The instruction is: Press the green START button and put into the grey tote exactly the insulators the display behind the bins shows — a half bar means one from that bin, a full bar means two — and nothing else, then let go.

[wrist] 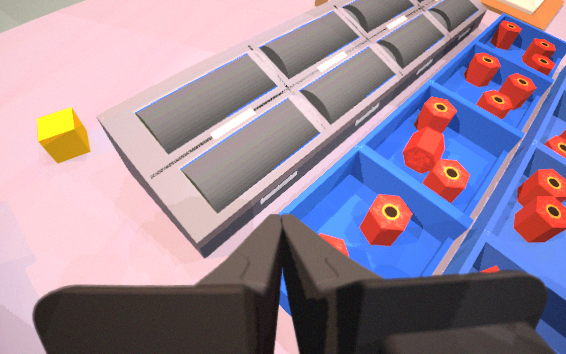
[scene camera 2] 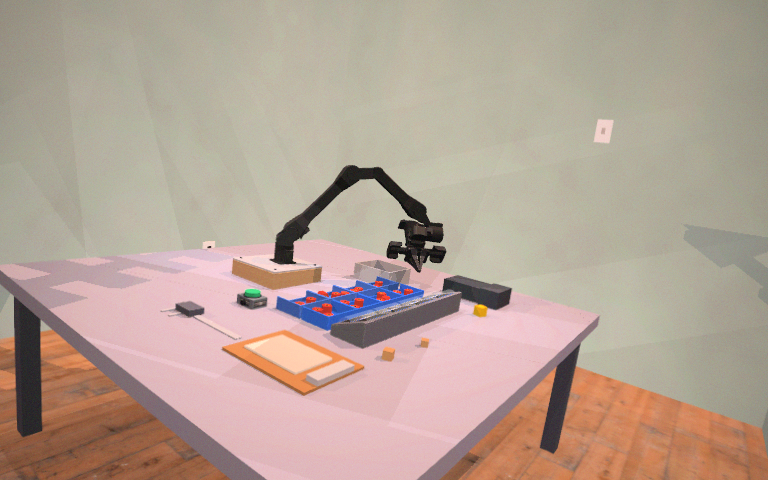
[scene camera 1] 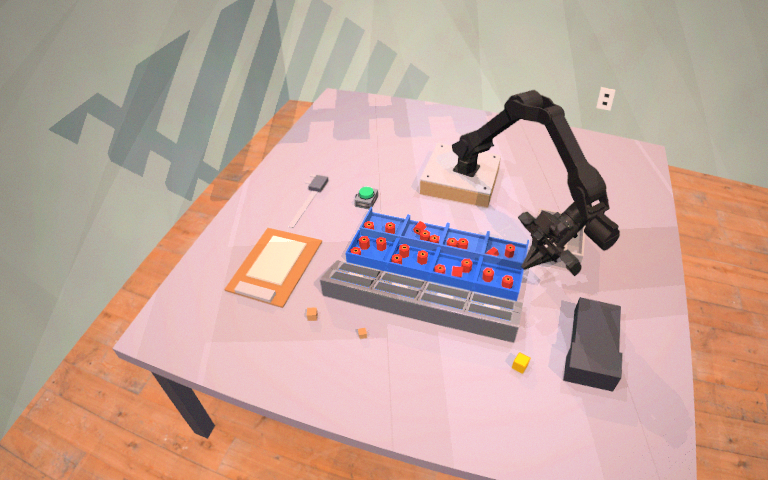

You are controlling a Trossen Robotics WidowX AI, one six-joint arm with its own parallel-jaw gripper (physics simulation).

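My gripper (scene camera 1: 524,267) (scene camera 2: 417,270) (wrist: 280,225) is shut and empty, above the end of the blue bins (scene camera 1: 498,291) (scene camera 2: 317,320) (wrist: 415,187) near the tote. In the nearest front bin, one red insulator (scene camera 1: 488,274) (wrist: 386,220) stands upright; another insulator (scene camera 1: 507,281) (wrist: 334,243) is partly hidden by a finger in the wrist view. The other bins hold several more. The grey display (scene camera 1: 419,305) (scene camera 2: 413,321) (wrist: 192,220) shows grey windows with thin blue edges; I cannot read bars. The green START button (scene camera 1: 366,193) (scene camera 2: 252,293) is at the opposite end. The grey tote (scene camera 1: 581,243) (scene camera 2: 368,272) is partly behind the gripper in scene camera 1; its inside is unclear.
A black box (scene camera 1: 594,339) (scene camera 2: 475,291) and yellow cube (scene camera 1: 521,362) (scene camera 2: 480,310) (wrist: 62,135) lie beyond the display's end. Two small orange cubes, one larger (scene camera 1: 312,314) (scene camera 2: 387,354), lie before it. An orange clipboard (scene camera 1: 305,257) (scene camera 2: 294,380) lies near the other end.
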